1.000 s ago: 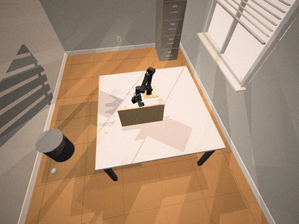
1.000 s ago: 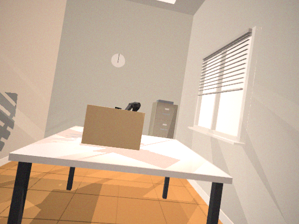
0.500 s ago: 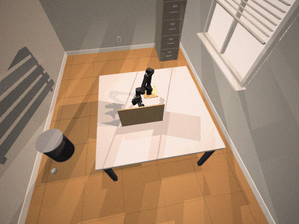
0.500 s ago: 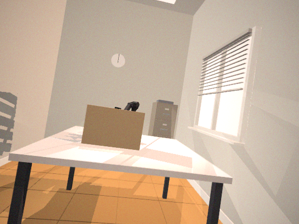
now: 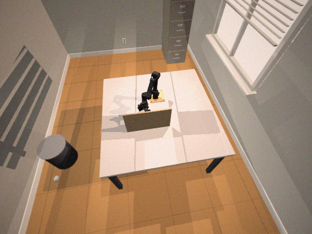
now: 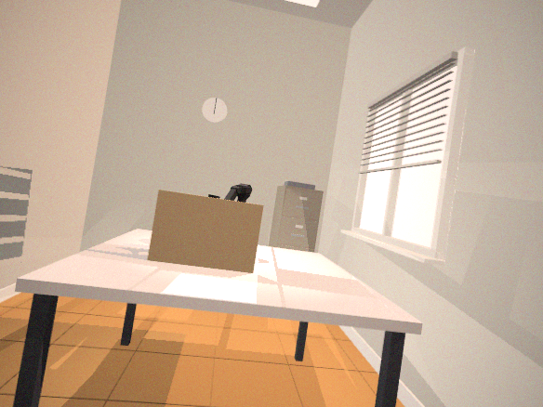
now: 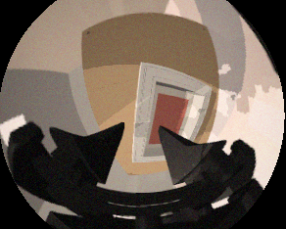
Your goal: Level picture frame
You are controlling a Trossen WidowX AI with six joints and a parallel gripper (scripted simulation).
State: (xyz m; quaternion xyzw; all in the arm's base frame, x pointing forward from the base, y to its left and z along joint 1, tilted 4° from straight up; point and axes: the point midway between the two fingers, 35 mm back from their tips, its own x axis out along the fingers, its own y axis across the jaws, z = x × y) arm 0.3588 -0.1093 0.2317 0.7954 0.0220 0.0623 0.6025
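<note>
Now: the picture frame 50 mm below my gripper tip, 10 mm to the left of it and 10 mm ahead of it. The rest, counted from my gripper tip: wall board: 60 mm below, 20 mm ahead, 10 mm to the left.
</note>
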